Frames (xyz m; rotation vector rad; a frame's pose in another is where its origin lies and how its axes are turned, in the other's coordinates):
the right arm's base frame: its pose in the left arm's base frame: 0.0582 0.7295 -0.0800 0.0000 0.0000 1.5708
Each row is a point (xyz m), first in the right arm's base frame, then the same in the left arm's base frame.
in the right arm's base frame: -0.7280 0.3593 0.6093
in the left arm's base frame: -0.3011 0.0015 0.5293
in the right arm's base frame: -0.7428 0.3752 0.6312
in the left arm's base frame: -0.3170 -0.0133 0.5512
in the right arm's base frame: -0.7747 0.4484 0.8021
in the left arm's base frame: -0.3902 -0.0452 0.7221
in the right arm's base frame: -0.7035 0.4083 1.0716
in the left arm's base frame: -0.3501 0.0260 0.9916
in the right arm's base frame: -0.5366 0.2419 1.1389
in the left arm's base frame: -0.1837 0.1929 1.0589
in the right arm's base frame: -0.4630 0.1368 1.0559
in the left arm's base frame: -0.0786 0.2665 0.9759
